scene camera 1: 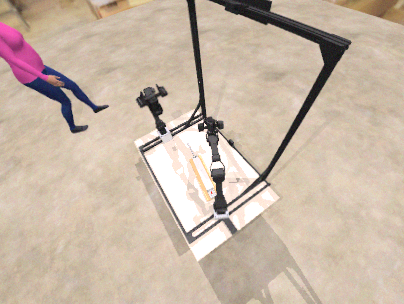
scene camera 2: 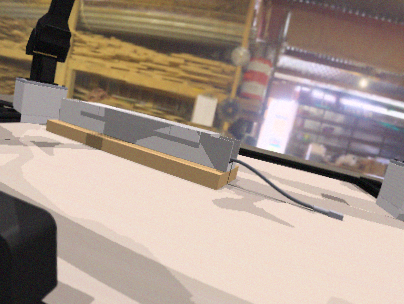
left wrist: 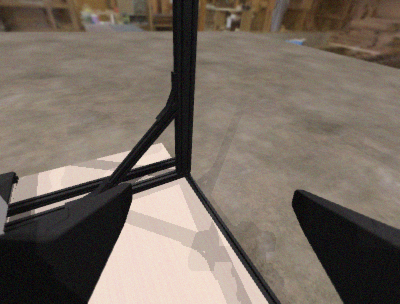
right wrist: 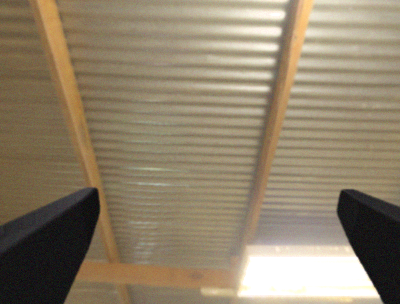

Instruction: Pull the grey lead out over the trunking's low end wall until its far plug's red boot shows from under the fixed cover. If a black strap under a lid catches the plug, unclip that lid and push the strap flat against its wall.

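The grey trunking lies on a wooden base. The grey lead comes out at the trunking's near end in scene camera 2, bends down and lies on the table, with a light grey plug at its tip. A small red mark shows at the trunking's other end; its nature is unclear. The far plug and any strap cannot be made out. My left gripper is open and empty, raised beyond the lead's end. My right gripper is open and empty, raised high, facing the roof.
A black frame with tall posts and low rails surrounds the table. The left arm reaches beside and above the trunking in scene camera 1. A dark rounded block fills the lower left of scene camera 2. A person is outside the frame.
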